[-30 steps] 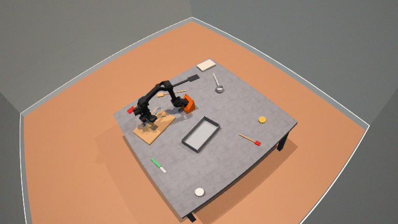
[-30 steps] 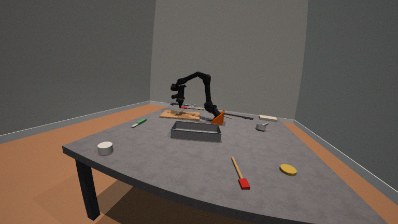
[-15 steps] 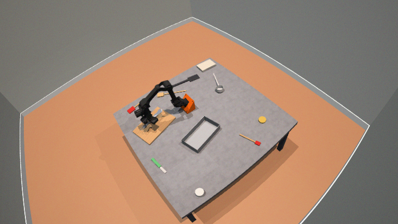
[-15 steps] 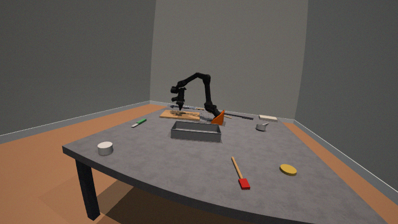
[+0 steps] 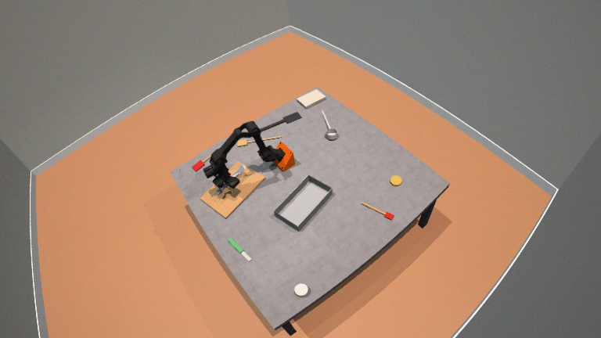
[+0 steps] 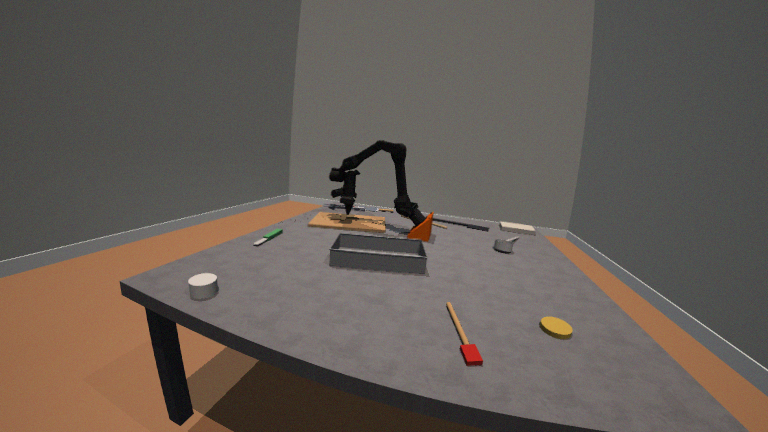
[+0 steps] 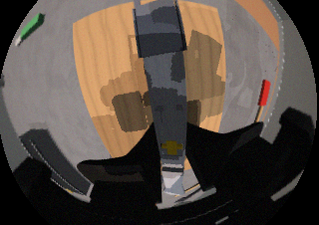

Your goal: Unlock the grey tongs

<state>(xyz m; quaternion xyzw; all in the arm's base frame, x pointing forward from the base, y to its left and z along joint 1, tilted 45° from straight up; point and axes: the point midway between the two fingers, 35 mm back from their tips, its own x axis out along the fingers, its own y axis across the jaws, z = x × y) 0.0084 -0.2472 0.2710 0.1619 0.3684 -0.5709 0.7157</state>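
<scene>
Right now the wooden board is 1 cm to the left of my gripper tip and 4 cm below it. From my gripper tip the other things lie so: red-headed spatula 34 cm behind, 4 cm to the right, 4 cm below; then green-handled tool 41 cm ahead, 14 cm to the right, 4 cm below; then grey roasting tin 35 cm ahead, 30 cm to the left, 2 cm below.
</scene>
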